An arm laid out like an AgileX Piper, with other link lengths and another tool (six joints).
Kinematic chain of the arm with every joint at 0, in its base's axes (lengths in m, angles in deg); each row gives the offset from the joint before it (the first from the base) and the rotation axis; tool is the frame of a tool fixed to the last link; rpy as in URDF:
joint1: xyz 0 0 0.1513 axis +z
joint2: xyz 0 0 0 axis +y
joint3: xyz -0.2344 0 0.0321 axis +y
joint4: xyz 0.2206 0 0.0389 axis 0.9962 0 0.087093
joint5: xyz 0 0 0 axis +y
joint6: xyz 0.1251 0 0.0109 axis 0.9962 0 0.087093
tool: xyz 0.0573 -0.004 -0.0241 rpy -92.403 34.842 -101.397
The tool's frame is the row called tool.
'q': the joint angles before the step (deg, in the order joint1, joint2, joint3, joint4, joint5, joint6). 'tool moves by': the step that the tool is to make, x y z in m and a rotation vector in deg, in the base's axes. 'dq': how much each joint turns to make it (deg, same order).
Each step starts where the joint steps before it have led.
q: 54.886 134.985 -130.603 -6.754 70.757 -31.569
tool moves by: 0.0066 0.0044 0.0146 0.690 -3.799 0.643
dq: 0.667 -0.023 -2.644 -2.705 -0.076 -0.062
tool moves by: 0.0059 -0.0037 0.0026 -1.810 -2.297 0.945
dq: 0.117 0.014 -0.061 -2.507 0.055 -1.084
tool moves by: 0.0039 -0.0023 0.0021 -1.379 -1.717 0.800
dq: 0.165 -0.008 0.013 -1.882 -0.005 -0.826
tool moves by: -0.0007 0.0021 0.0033 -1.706 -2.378 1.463
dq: 1.239 0.004 -0.021 -2.762 0.017 -0.437
